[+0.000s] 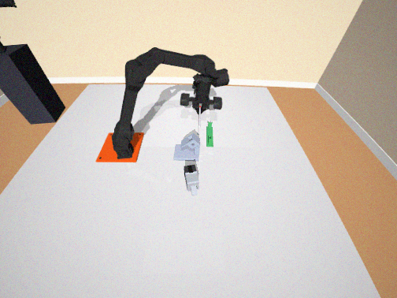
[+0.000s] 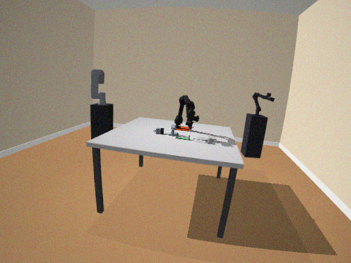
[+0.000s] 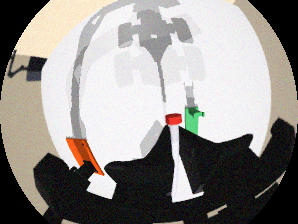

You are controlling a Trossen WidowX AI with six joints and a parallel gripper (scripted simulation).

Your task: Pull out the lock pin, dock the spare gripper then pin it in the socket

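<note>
Now: gripper tip 7 cm to the left of the green pin cradle, 6 cm above it and 5 cm short of it. The rest, counted from my gripper tip: grey mount (17 cm to the right, 6 cm behind, 3 cm below); then spare gripper (33 cm to the right, 7 cm behind, 6 cm below).
</note>
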